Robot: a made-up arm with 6 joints. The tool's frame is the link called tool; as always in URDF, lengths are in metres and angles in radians. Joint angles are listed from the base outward. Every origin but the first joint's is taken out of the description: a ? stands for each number. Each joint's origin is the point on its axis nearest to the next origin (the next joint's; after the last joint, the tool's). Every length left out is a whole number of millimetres.
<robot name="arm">
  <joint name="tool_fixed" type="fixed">
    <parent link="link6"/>
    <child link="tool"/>
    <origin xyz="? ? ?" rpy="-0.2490 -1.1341 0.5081"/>
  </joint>
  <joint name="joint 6" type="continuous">
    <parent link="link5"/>
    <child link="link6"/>
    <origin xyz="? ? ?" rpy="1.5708 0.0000 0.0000"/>
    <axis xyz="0 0 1"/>
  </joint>
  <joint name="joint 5" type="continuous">
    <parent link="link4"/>
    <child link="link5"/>
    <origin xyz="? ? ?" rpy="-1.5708 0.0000 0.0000"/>
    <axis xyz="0 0 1"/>
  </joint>
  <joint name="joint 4" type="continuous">
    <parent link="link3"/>
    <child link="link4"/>
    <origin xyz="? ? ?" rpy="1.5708 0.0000 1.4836"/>
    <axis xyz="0 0 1"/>
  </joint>
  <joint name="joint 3" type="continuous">
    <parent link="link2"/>
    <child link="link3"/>
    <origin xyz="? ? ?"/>
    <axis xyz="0 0 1"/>
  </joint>
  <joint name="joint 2" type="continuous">
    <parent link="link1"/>
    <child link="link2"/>
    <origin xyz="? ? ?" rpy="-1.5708 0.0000 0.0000"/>
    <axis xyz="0 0 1"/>
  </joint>
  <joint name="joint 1" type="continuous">
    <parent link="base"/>
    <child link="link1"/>
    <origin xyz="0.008 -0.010 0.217"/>
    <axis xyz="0 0 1"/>
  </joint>
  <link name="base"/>
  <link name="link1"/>
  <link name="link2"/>
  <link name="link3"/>
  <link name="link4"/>
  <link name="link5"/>
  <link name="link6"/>
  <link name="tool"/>
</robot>
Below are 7 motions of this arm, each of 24 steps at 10 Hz.
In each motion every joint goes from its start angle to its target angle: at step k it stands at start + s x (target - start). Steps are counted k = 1, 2, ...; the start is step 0. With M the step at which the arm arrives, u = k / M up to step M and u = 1 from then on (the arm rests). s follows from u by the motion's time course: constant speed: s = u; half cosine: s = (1 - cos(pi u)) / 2; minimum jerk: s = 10 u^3 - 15 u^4 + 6 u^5.
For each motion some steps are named. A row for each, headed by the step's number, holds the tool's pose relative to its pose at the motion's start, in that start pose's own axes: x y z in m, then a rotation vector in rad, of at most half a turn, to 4 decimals.
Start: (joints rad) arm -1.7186 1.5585 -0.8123 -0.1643 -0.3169 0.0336
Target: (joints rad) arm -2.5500 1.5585 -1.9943 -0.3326 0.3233 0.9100
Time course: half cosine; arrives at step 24
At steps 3, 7, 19, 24:
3: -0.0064 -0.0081 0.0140 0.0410 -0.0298 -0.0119
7: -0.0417 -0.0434 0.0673 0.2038 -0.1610 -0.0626
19: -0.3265 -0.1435 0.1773 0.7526 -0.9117 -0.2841
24: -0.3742 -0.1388 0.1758 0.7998 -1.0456 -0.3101

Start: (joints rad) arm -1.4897 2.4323 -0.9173 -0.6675 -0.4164 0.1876
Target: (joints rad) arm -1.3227 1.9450 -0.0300 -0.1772 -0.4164 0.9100
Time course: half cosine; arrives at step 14
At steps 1, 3, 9, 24:
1: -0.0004 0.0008 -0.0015 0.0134 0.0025 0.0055
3: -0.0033 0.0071 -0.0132 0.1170 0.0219 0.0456
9: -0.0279 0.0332 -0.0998 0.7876 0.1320 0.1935
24: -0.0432 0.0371 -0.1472 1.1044 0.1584 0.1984

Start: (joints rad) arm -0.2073 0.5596 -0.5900 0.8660 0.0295 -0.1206
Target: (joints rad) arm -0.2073 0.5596 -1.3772 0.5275 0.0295 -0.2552
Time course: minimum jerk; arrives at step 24
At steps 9, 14, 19, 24:
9: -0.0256 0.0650 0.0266 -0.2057 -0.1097 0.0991
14: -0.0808 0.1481 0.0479 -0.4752 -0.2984 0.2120
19: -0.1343 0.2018 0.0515 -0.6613 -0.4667 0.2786
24: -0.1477 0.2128 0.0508 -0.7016 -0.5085 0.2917

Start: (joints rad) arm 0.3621 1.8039 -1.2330 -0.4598 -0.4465 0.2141
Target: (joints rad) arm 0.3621 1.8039 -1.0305 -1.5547 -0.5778 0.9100
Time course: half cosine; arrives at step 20
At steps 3, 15, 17, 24:
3: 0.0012 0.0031 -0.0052 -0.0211 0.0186 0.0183
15: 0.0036 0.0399 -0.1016 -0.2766 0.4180 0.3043
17: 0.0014 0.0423 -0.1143 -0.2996 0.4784 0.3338
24: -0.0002 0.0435 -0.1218 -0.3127 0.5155 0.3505

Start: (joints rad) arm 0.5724 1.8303 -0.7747 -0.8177 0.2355 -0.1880
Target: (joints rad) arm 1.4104 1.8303 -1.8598 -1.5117 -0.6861 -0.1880
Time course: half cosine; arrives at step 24
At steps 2, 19, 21, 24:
2: -0.0048 -0.0015 0.0068 -0.0184 -0.0330 -0.0191
19: -0.3802 0.1403 0.1254 -1.0656 -1.6984 -0.7707
21: -0.4051 0.1567 0.1109 -1.1396 -1.8127 -0.8197
24: -0.4188 0.1659 0.1012 -1.1817 -1.8783 -0.8489

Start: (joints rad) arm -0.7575 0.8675 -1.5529 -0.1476 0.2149 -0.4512
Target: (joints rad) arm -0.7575 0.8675 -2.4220 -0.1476 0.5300 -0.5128
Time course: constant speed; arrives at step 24
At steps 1, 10, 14, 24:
1: -0.0076 -0.0032 0.0077 0.0004 -0.0212 -0.0097
10: -0.0867 -0.0287 0.0640 0.0075 -0.2116 -0.0968
14: -0.1268 -0.0376 0.0808 0.0126 -0.2960 -0.1355
24: -0.2336 -0.0525 0.0984 0.0304 -0.5065 -0.2310

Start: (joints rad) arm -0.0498 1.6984 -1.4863 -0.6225 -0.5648 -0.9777
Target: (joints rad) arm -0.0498 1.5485 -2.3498 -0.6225 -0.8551 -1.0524
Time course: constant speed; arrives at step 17
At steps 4, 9, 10, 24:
4: -0.0097 -0.0864 0.0273 0.0072 -0.1143 -0.2791
9: -0.0529 -0.1881 0.0577 0.0059 -0.2534 -0.6304
10: -0.0653 -0.2067 0.0630 0.0043 -0.2806 -0.7010
24: -0.1820 -0.3127 0.0913 -0.0191 -0.4642 -1.1978

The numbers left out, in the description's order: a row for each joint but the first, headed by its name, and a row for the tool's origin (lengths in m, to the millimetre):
tool: -0.001 0.017 0.000
joint 6: 0.010 -0.089 0.000
joint 5: -0.027 0.003 0.000
joint 4: 0.255 -0.044 0.000
joint 3: -0.142 -0.036 0.000
joint 2: -0.029 -0.027 0.000

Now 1 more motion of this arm.
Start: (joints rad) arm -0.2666 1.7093 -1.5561 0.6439 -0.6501 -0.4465
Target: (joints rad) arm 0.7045 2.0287 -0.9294 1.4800 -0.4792 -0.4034
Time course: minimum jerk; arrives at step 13
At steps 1, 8, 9, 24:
1: 0.0003 0.0005 -0.0020 0.0035 0.0059 0.0014
8: -0.1072 0.0762 -0.3216 0.3134 1.0258 0.0127
9: -0.1479 0.0744 -0.3585 0.3018 1.1743 -0.0311
24: -0.2099 0.0601 -0.3997 0.2522 1.3654 -0.1165

